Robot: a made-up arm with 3 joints. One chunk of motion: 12 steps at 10 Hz.
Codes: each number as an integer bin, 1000 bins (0 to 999) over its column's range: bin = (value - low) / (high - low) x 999, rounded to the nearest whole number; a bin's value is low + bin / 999 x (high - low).
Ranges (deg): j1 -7.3..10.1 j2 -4..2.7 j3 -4.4..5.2
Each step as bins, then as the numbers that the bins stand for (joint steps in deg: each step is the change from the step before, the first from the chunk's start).
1 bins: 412 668 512
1 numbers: -0.124 0.480 0.520
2 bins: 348 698 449
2 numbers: -1.239 0.681 -0.085
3 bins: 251 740 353
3 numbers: -2.928 0.963 -1.008
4 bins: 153 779 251
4 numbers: -4.635 1.225 -1.988
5 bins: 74 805 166
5 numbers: -6.011 1.399 -2.805
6 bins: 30 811 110
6 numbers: -6.777 1.439 -3.343
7 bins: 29 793 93
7 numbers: -6.795 1.318 -3.506
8 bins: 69 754 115
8 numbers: -6.098 1.057 -3.295
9 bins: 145 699 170
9 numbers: -4.774 0.688 -2.766
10 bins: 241 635 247
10 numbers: -3.102 0.259 -2.026
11 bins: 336 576 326
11 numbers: -1.448 -0.137 -1.267
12 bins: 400 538 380
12 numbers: -0.333 -0.392 -0.748
